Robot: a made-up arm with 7 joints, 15 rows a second.
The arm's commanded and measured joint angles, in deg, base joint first. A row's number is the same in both.
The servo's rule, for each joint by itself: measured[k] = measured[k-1] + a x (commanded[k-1-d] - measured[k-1]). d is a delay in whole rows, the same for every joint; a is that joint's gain. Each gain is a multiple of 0.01, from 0.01 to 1. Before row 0 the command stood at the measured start. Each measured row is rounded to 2 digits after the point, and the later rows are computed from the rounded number. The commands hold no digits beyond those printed.
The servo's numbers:
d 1
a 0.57 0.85 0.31 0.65 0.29 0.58 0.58
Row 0, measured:
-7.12, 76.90, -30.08, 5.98, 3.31, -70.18, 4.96
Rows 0 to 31, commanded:
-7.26, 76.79, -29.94, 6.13, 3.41, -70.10, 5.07
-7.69, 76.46, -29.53, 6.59, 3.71, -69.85, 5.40
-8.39, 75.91, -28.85, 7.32, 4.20, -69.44, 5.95
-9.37, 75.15, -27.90, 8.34, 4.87, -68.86, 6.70
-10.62, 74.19, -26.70, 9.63, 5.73, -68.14, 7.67
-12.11, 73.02, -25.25, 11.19, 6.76, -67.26, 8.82
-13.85, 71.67, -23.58, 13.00, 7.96, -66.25, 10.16
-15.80, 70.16, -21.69, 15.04, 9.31, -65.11, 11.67
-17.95, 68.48, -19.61, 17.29, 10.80, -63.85, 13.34
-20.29, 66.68, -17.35, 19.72, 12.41, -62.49, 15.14
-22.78, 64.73, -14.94, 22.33, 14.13, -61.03, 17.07
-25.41, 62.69, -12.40, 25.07, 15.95, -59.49, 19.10
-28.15, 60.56, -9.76, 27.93, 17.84, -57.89, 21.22
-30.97, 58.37, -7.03, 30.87, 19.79, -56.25, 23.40
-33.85, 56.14, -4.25, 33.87, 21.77, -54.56, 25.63
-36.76, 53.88, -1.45, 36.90, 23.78, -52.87, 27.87
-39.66, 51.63, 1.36, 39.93, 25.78, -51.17, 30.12
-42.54, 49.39, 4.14, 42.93, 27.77, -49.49, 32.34
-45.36, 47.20, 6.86, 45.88, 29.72, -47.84, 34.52
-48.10, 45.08, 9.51, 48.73, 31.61, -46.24, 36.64
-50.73, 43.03, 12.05, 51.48, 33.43, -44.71, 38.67
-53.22, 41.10, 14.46, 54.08, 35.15, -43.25, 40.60
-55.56, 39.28, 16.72, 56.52, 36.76, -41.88, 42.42
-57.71, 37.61, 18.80, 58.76, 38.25, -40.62, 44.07
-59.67, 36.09, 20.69, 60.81, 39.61, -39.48, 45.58
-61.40, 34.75, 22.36, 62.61, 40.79, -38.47, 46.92
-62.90, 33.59, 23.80, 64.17, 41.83, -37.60, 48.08
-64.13, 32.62, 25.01, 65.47, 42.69, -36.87, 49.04
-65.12, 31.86, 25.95, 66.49, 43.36, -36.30, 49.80
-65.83, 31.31, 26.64, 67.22, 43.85, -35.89, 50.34
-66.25, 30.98, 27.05, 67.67, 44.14, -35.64, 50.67
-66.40, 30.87, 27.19, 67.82, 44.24, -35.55, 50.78
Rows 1 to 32, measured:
-7.12, 76.90, -30.08, 5.98, 3.31, -70.18, 4.96
-7.20, 76.81, -30.04, 6.08, 3.34, -70.13, 5.02
-7.48, 76.51, -29.88, 6.41, 3.45, -69.97, 5.24
-8.00, 76.00, -29.56, 7.00, 3.67, -69.66, 5.65
-8.78, 75.28, -29.05, 7.87, 4.02, -69.20, 6.26
-9.83, 74.35, -28.32, 9.01, 4.52, -68.59, 7.08
-11.13, 73.22, -27.37, 10.43, 5.17, -67.82, 8.09
-12.68, 71.90, -26.20, 12.10, 5.98, -66.91, 9.29
-14.46, 70.42, -24.80, 14.01, 6.95, -65.87, 10.67
-16.45, 68.77, -23.19, 16.14, 8.07, -64.70, 12.22
-18.64, 66.99, -21.38, 18.47, 9.33, -63.42, 13.91
-21.00, 65.07, -19.38, 20.98, 10.72, -62.03, 15.74
-23.51, 63.05, -17.22, 23.64, 12.24, -60.56, 17.69
-26.15, 60.93, -14.91, 26.43, 13.86, -59.01, 19.74
-28.90, 58.75, -12.47, 29.32, 15.58, -57.41, 21.86
-31.72, 56.53, -9.92, 32.28, 17.38, -55.76, 24.05
-34.59, 54.28, -7.29, 35.28, 19.24, -54.08, 26.27
-37.48, 52.03, -4.61, 38.30, 21.14, -52.39, 28.50
-40.36, 49.79, -1.90, 41.31, 23.06, -50.71, 30.73
-43.21, 47.59, 0.82, 44.28, 24.99, -49.05, 32.93
-46.00, 45.46, 3.51, 47.17, 26.91, -47.42, 35.08
-48.70, 43.39, 6.16, 49.97, 28.80, -45.85, 37.16
-51.28, 41.44, 8.73, 52.64, 30.64, -44.34, 39.16
-53.72, 39.60, 11.21, 55.16, 32.41, -42.91, 41.05
-55.99, 37.91, 13.56, 57.50, 34.10, -41.58, 42.80
-58.09, 36.36, 15.77, 59.65, 35.70, -40.36, 44.41
-59.98, 34.99, 17.81, 61.57, 37.18, -39.26, 45.87
-61.64, 33.80, 19.67, 63.26, 38.53, -38.30, 47.15
-63.06, 32.80, 21.33, 64.70, 39.74, -37.47, 48.25
-64.23, 32.00, 22.76, 65.86, 40.79, -36.79, 49.15
-65.14, 31.41, 23.96, 66.74, 41.68, -36.27, 49.84
-65.77, 31.04, 24.92, 67.34, 42.39, -35.90, 50.32

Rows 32 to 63, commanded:
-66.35, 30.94, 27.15, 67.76, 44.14, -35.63, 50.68
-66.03, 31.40, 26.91, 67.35, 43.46, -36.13, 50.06
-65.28, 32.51, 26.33, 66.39, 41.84, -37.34, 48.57
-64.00, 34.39, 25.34, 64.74, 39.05, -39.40, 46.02
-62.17, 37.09, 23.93, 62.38, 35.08, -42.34, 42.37
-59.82, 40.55, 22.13, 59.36, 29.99, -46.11, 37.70
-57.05, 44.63, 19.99, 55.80, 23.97, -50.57, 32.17
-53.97, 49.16, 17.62, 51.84, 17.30, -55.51, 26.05
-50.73, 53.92, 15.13, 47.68, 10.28, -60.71, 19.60
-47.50, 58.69, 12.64, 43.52, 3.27, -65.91, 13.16
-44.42, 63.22, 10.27, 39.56, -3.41, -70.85, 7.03
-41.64, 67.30, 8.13, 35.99, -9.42, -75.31, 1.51
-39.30, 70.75, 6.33, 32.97, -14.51, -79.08, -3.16
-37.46, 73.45, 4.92, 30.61, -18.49, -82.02, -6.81
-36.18, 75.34, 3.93, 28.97, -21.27, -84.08, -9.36
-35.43, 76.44, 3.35, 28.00, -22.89, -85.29, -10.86
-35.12, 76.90, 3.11, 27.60, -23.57, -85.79, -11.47
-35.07, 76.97, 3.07, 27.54, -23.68, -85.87, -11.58
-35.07, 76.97, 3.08, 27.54, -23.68, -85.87, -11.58
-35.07, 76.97, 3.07, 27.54, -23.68, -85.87, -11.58
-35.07, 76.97, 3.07, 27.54, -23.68, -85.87, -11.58
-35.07, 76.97, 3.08, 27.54, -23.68, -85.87, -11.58
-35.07, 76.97, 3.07, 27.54, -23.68, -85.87, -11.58
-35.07, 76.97, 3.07, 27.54, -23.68, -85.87, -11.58
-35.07, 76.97, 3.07, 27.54, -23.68, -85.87, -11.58
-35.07, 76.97, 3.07, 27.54, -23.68, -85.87, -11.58
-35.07, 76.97, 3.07, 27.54, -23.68, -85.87, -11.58
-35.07, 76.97, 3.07, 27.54, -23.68, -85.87, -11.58
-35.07, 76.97, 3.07, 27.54, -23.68, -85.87, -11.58
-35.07, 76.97, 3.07, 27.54, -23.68, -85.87, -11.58
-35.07, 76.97, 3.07, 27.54, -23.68, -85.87, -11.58
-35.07, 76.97, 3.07, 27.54, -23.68, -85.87, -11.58
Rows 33 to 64, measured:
-66.13, 30.90, 25.62, 67.65, 42.93, -35.70, 50.59
-66.26, 30.93, 26.09, 67.72, 43.28, -35.66, 50.64
-66.13, 31.33, 26.34, 67.48, 43.33, -35.93, 50.30
-65.65, 32.33, 26.34, 66.77, 42.90, -36.75, 49.30
-64.71, 34.08, 26.03, 65.45, 41.78, -38.29, 47.40
-63.26, 36.64, 25.38, 63.45, 39.84, -40.64, 44.48
-61.30, 39.96, 24.37, 60.79, 36.98, -43.81, 40.55
-58.88, 43.93, 23.01, 57.55, 33.21, -47.73, 35.69
-56.08, 48.38, 21.34, 53.84, 28.60, -52.24, 30.10
-53.03, 53.09, 19.41, 49.84, 23.29, -57.15, 24.01
-49.88, 57.85, 17.31, 45.73, 17.48, -62.23, 17.72
-46.77, 62.41, 15.13, 41.72, 11.42, -67.23, 11.52
-43.85, 66.57, 12.96, 38.00, 5.38, -71.92, 5.71
-41.26, 70.12, 10.90, 34.73, -0.39, -76.07, 0.57
-39.09, 72.95, 9.05, 32.05, -5.64, -79.52, -3.71
-37.43, 74.98, 7.46, 30.05, -10.17, -82.16, -6.99
-36.29, 76.22, 6.19, 28.72, -13.86, -83.98, -9.23
-35.62, 76.80, 5.24, 27.99, -16.68, -85.03, -10.53
-35.31, 76.94, 4.57, 27.70, -18.71, -85.52, -11.14
-35.17, 76.97, 4.11, 27.60, -20.15, -85.72, -11.40
-35.11, 76.97, 3.79, 27.56, -21.17, -85.81, -11.50
-35.09, 76.97, 3.57, 27.55, -21.90, -85.84, -11.55
-35.08, 76.97, 3.42, 27.54, -22.42, -85.86, -11.57
-35.07, 76.97, 3.31, 27.54, -22.79, -85.87, -11.58
-35.07, 76.97, 3.24, 27.54, -23.05, -85.87, -11.58
-35.07, 76.97, 3.19, 27.54, -23.23, -85.87, -11.58
-35.07, 76.97, 3.15, 27.54, -23.36, -85.87, -11.58
-35.07, 76.97, 3.13, 27.54, -23.45, -85.87, -11.58
-35.07, 76.97, 3.11, 27.54, -23.52, -85.87, -11.58
-35.07, 76.97, 3.10, 27.54, -23.57, -85.87, -11.58
-35.07, 76.97, 3.09, 27.54, -23.60, -85.87, -11.58
-35.07, 76.97, 3.08, 27.54, -23.62, -85.87, -11.58

